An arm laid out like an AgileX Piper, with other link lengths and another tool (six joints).
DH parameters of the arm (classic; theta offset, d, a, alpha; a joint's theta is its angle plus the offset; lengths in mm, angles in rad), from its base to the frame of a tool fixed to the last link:
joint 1: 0 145.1 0 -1.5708
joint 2: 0.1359 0 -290.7 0
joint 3: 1.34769 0 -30.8 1.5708
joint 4: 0 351 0 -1.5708
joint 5: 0 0 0 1.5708
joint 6: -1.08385 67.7 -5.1 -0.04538
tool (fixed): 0 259 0 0
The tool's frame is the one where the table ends.
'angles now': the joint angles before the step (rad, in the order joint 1, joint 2, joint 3, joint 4, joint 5, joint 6). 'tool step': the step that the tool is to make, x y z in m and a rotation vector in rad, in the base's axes. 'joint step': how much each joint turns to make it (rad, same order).
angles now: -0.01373 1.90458 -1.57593 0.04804 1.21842 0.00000
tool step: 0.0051 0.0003 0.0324 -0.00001 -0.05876 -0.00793
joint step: 0.00089 -0.06396 0.00028 -0.00058 0.00452 0.00925
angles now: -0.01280 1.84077 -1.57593 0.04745 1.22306 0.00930
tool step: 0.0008 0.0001 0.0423 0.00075 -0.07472 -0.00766
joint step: 0.00005 -0.09091 0.00996 -0.00002 0.00589 0.00817
